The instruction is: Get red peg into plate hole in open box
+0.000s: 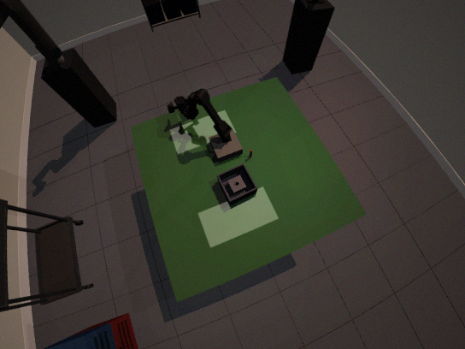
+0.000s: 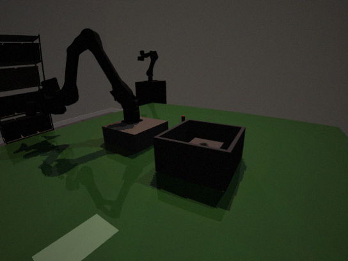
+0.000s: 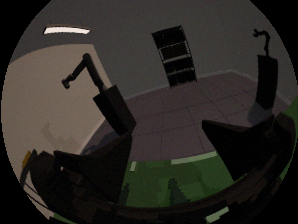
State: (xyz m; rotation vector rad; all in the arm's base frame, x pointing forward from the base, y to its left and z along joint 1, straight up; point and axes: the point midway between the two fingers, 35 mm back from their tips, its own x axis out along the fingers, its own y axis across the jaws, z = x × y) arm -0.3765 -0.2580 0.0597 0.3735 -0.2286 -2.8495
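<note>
The red peg lies 57 cm ahead of my gripper tip, 40 cm to the left of it and 8 cm below it. Also, from my gripper tip: dark box: 75 cm ahead, 24 cm to the left, 9 cm below; then pale plate: 75 cm ahead, 24 cm to the left, 7 cm below.
</note>
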